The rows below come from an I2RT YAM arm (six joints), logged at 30 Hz.
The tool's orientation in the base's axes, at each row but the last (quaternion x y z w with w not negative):
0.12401, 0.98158, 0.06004, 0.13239
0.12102, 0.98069, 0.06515, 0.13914
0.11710, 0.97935, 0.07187, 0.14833
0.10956, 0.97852, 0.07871, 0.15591
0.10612, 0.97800, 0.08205, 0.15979
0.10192, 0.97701, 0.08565, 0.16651
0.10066, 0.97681, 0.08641, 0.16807
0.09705, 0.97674, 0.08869, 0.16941
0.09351, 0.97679, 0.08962, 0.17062
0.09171, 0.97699, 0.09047, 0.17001
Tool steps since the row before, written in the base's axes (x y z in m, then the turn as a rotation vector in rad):
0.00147, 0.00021, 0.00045, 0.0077, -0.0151, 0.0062
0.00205, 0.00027, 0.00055, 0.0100, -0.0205, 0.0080
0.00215, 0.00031, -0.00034, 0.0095, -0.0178, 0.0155
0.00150, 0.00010, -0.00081, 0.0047, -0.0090, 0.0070
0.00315, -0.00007, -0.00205, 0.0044, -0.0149, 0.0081
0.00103, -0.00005, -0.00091, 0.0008, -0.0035, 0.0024
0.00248, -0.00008, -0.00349, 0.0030, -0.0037, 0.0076
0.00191, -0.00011, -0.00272, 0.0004, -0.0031, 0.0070
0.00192, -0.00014, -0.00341, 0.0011, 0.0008, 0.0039
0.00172, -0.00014, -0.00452, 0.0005, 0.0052, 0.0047
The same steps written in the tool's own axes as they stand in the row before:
-0.00143, 0.00060, -0.00001, -0.0126, -0.0118, -0.0051
-0.00198, 0.00080, 0.00009, -0.0166, -0.0162, -0.0067
-0.00183, 0.00069, 0.00102, -0.0175, -0.0124, -0.0136
-0.00113, 0.00023, 0.00126, -0.0085, -0.0065, -0.0061
-0.00233, 0.00011, 0.00295, -0.0100, -0.0120, -0.0080
-0.00068, -0.00006, 0.00119, -0.0023, -0.0028, -0.0024
-0.00122, -0.00037, 0.00409, -0.0060, -0.0015, -0.0065
-0.00094, -0.00036, 0.00317, -0.0032, -0.0015, -0.0068
-0.00073, -0.00055, 0.00381, -0.0021, 0.0017, -0.0031
-0.00019, -0.00082, 0.00476, -0.0009, 0.0061, -0.0034

